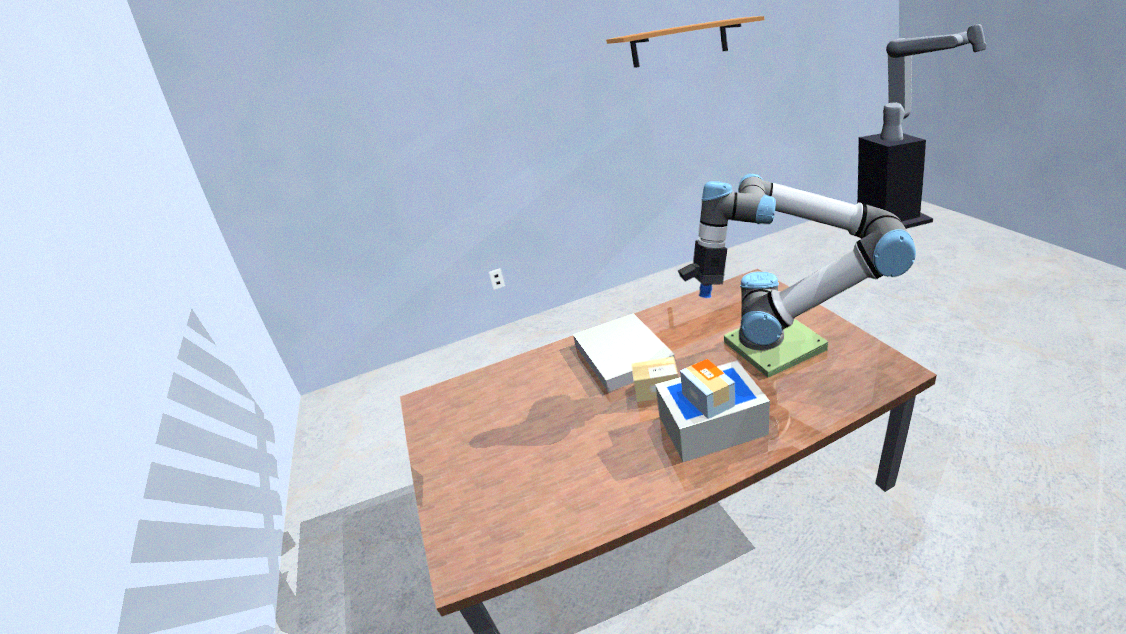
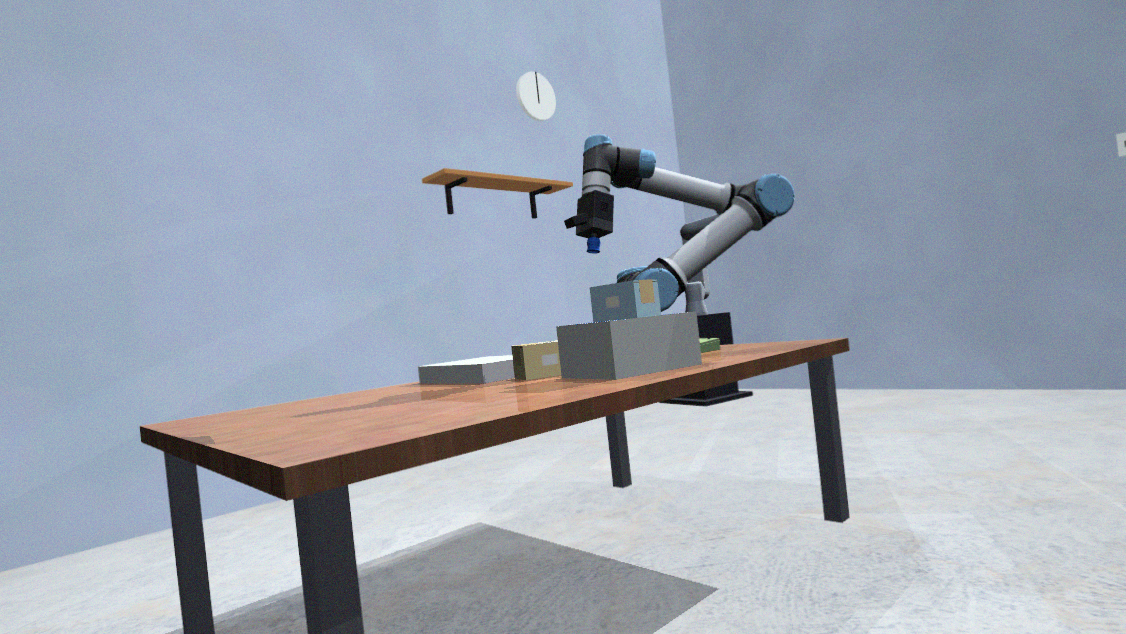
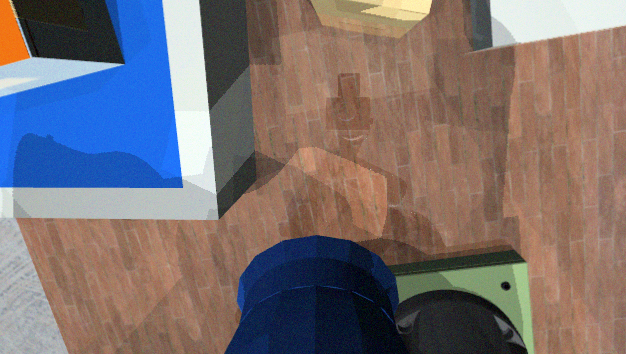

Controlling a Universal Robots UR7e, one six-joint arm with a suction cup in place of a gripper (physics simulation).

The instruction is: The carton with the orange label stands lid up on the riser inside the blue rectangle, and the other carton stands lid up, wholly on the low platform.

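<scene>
The grey-blue carton with the orange label (image 1: 707, 389) (image 2: 614, 303) (image 3: 12, 40) stands turned on the riser (image 1: 720, 434) (image 2: 654, 346) (image 3: 100, 202), label on top. Its near corner reaches about the front edge of the blue rectangle (image 1: 744, 385) (image 3: 100, 145); whether it crosses is hard to tell. The yellow carton (image 1: 652, 385) (image 2: 535, 360) (image 3: 375, 15) stands on the table between the riser and the low white platform (image 1: 620, 346) (image 2: 460, 373) (image 3: 560, 20), off the platform. Which side is its lid is unclear. My blue suction cup (image 1: 705, 291) (image 2: 593, 245) (image 3: 317, 265) hangs high behind the riser, holding nothing.
The arm's green base plate (image 1: 795, 352) (image 2: 709, 344) (image 3: 517, 300) lies behind and right of the riser on the wooden table (image 1: 504, 504) (image 2: 354, 417). The riser stands near the table's front edge. A wall shelf (image 1: 685, 29) (image 2: 496, 181) and a second arm on a black pedestal (image 1: 890, 177) are in the background.
</scene>
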